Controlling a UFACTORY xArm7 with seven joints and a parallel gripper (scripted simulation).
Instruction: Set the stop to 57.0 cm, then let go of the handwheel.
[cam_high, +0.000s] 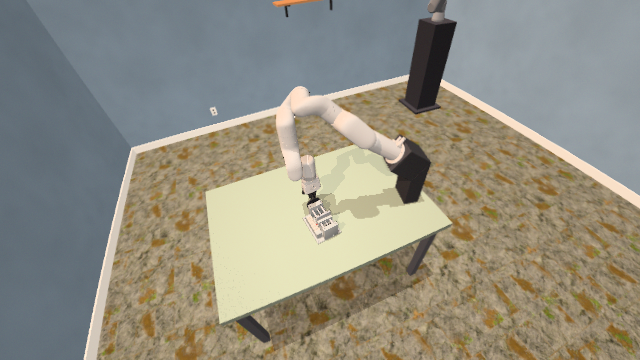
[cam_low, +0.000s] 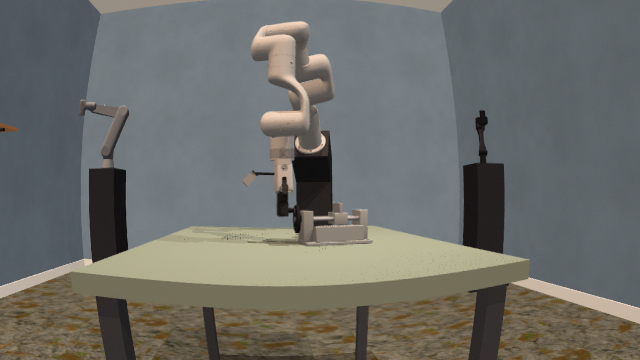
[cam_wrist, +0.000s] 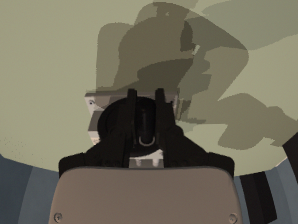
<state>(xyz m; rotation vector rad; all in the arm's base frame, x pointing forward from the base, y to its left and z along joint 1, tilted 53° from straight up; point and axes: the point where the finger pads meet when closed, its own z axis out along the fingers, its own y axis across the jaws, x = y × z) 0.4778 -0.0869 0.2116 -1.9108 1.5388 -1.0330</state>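
Right now the black handwheel is 2 cm to the left of my hand and 1 cm below it. From my hand the other things lie so: grey stop block: 17 cm to the left, 1 cm below.
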